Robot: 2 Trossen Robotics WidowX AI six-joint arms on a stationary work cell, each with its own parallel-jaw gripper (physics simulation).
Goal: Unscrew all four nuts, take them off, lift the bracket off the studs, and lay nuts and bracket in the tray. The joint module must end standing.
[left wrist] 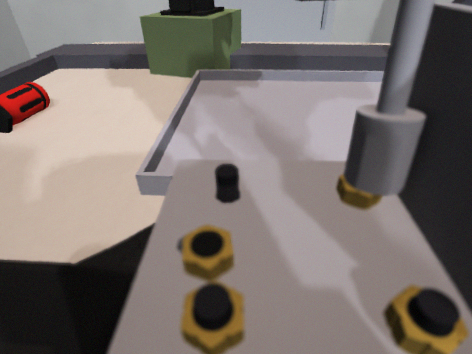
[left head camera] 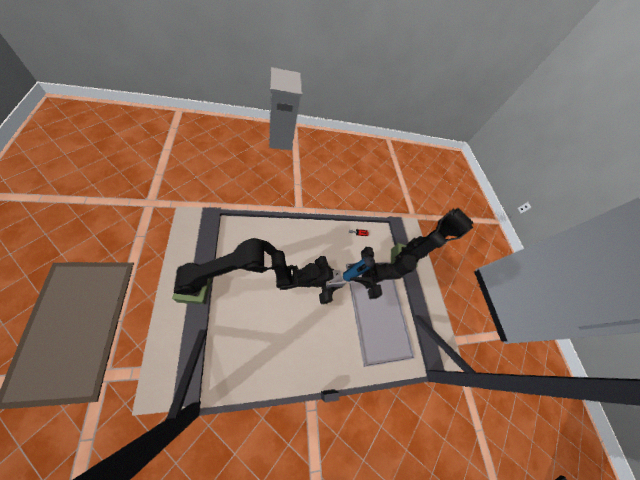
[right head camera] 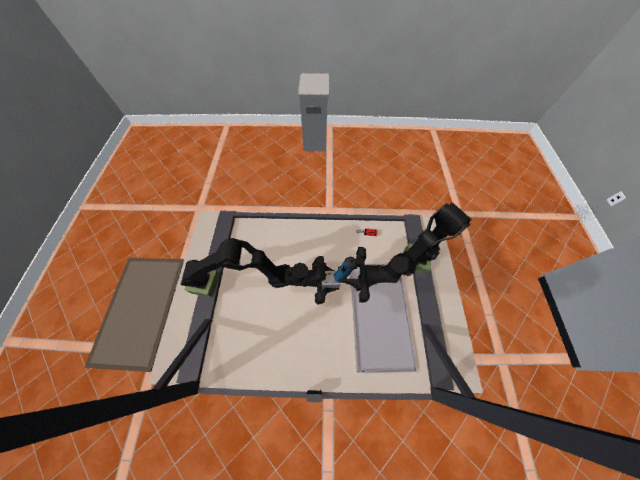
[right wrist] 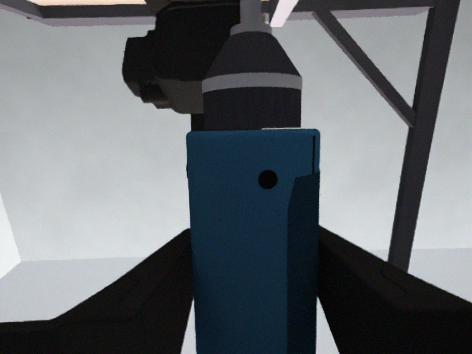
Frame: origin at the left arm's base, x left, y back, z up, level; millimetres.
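Where they show: left gripper, fingertip midpoint: (left wrist: 275, 217) (left head camera: 340, 279); right gripper, fingertip midpoint: (left head camera: 349, 272) (right head camera: 337, 273) (right wrist: 251, 236); left arm's base at its link origin: (left head camera: 191, 286) (right head camera: 200, 280); right arm's base at its link origin: (left wrist: 193, 12).
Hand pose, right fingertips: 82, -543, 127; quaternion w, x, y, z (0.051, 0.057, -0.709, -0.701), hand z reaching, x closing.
Observation:
Things, the pixels of their top centre, and the offset from my right fingertips, as dx, dy, dz.
- far left stud at its top centre: (left wrist: 226, 170) +36, +9, -116
- brass nut at its top centre: (left wrist: 207, 243) +34, +31, -119
- blue power driver at its top centre: (right head camera: 345, 261) (left head camera: 366, 260) +2, -15, +118
- far right nut at its top centre: (left wrist: 361, 180) +1, +2, -119
- grey tray at its top centre: (left wrist: 409, 107) (right head camera: 380, 313) (left head camera: 379, 308) -75, -197, -174
- red-handled tool at its top centre: (right head camera: 367, 230) (left head camera: 359, 230) +287, -112, -161
The grey bracket plate (left head camera: 336, 279) (right head camera: 329, 280) (left wrist: 285, 240) covers the joint module, whose body is mostly hidden. My left gripper (left head camera: 333, 279) (right head camera: 327, 279) is shut on the joint module. In the left wrist view, the far left stud (left wrist: 227, 182) is bare. A brass nut (left wrist: 207, 250) lies between it and the near left nut (left wrist: 213, 320). The near right nut (left wrist: 425, 320) is on its stud. My right gripper (right wrist: 251, 236) (left head camera: 360, 270) is shut on the blue power driver (right wrist: 240, 210) (left head camera: 355, 269) (right head camera: 342, 271); its grey socket (left wrist: 385, 150) partly covers the far right nut (left wrist: 359, 195).
The grey tray (left head camera: 382, 330) (right head camera: 385, 330) (left wrist: 155, 183) lies right of the module, partly beneath the right gripper. A red-handled tool (left head camera: 362, 232) (right head camera: 370, 232) (left wrist: 25, 102) lies near the far edge of the table. Dark frame rails (left head camera: 315, 212) (right head camera: 320, 215) border the table.

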